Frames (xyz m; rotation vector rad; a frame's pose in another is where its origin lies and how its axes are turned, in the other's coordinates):
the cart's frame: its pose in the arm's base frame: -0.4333 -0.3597 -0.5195 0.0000 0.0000 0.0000
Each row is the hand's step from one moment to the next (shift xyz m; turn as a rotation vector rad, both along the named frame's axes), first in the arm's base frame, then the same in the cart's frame.
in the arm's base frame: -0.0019 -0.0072 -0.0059 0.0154 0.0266 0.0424
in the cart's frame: -0.0019 -0.0072 -0.0059 0.0154 0.0266 0.0424
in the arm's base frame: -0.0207 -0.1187 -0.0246 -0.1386 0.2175 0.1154
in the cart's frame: -0.0207 -0.1187 -0.0246 -0.1386 0.2175 0.1154
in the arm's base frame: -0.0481 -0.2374 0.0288 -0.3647 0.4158 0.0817
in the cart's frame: -0.0481 -0.2374 0.0288 -0.3647 0.4158 0.0817
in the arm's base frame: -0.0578 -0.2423 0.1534 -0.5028 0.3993 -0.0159
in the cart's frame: -0.0578 -0.2423 0.1534 -0.5028 0.3993 -0.0159
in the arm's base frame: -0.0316 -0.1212 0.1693 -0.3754 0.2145 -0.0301
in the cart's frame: -0.0316 -0.1212 0.1693 -0.3754 0.2145 -0.0301
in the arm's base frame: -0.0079 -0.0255 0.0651 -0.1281 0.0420 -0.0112
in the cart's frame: -0.0079 -0.0255 0.0651 -0.1281 0.0420 -0.0112
